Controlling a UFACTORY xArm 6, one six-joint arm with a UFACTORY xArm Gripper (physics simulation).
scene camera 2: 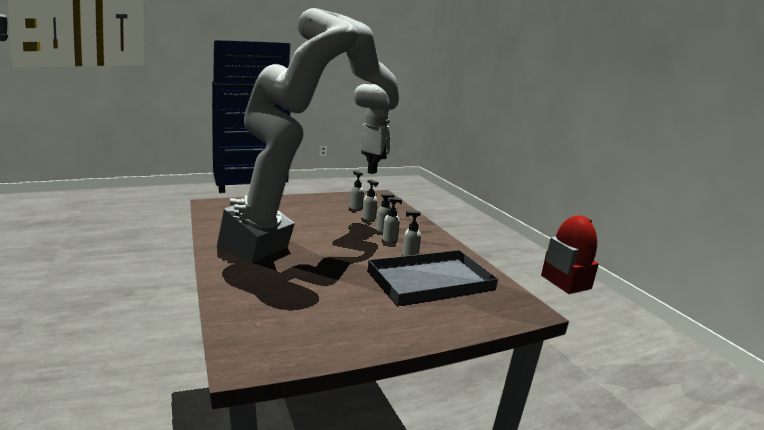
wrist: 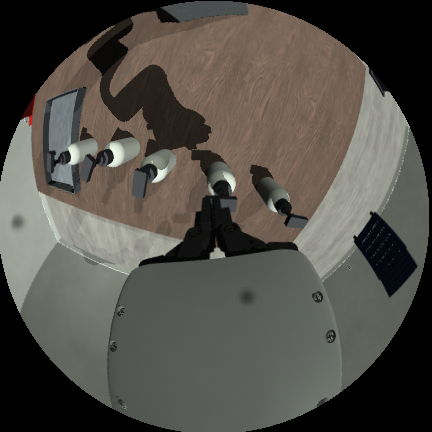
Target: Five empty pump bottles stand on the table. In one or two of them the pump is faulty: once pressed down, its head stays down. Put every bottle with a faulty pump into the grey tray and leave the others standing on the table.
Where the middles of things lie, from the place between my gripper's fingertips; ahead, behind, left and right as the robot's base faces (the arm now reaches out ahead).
Right now my hand is 480 mm to the left of the grey tray (scene camera 2: 413,278) and 160 mm above it.
